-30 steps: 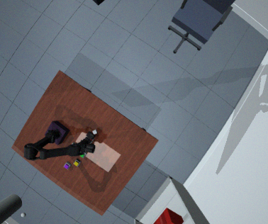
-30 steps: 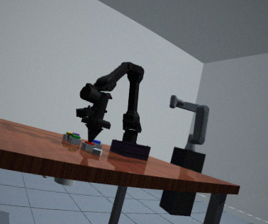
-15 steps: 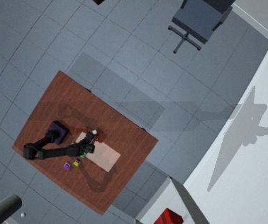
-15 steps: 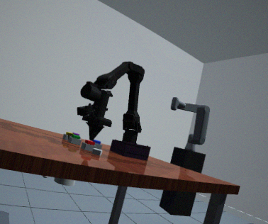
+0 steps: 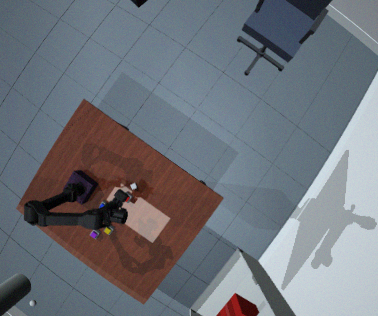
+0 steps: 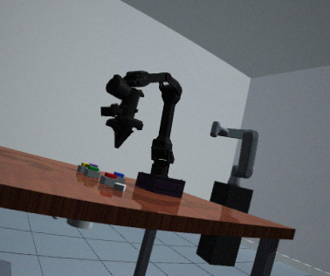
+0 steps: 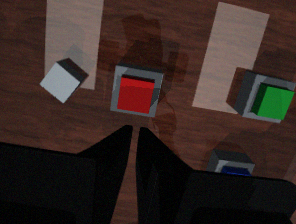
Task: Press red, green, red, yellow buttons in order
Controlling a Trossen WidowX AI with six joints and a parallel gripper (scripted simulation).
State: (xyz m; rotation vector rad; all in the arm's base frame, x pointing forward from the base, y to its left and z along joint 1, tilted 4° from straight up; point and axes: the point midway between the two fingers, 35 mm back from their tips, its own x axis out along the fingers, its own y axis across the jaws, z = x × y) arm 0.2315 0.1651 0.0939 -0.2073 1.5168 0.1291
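Right now the green button is 140 mm to the right of my gripper tip, 90 mm below it and 40 mm ahead of it. Round my gripper tip: blue button: 150 mm to the right, 90 mm below, 60 mm behind; then white block: 120 mm below, 80 mm to the left, 30 mm behind; then red button: 90 mm below, 10 mm behind.
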